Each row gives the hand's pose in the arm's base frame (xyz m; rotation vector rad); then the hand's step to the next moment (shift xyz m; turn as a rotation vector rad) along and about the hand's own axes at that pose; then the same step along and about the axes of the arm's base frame.
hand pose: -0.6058 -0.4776 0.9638 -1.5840 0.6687 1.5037
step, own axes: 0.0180 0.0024 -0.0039 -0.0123 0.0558 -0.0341
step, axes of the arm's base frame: 0.0026 -0.0016 -0.0183 -0.0301 -0.0593 -0.0016
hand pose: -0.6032 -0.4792 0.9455 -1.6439 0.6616 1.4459
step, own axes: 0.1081 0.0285 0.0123 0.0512 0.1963 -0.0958
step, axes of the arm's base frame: -0.0084 0.0099 -0.1117 -0.0998 -0.1759 -0.0972
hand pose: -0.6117 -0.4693 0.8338 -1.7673 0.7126 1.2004
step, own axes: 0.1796 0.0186 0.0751 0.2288 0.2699 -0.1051
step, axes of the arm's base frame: 0.0192 0.0594 -0.1853 -0.0896 -0.2168 -0.2850
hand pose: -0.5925 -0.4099 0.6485 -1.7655 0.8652 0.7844
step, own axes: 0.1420 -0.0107 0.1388 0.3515 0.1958 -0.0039
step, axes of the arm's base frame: 0.0686 0.1051 -0.1542 0.0260 -0.1264 -0.3811
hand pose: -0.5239 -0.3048 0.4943 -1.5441 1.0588 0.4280
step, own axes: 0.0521 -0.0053 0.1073 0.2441 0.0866 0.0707
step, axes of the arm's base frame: 0.0614 0.0783 -0.0660 0.0782 -0.0234 -0.2558
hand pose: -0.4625 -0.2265 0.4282 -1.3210 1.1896 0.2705
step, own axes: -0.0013 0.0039 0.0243 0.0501 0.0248 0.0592
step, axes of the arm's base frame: 0.0089 0.0222 -0.0061 0.0336 0.0348 -0.0655
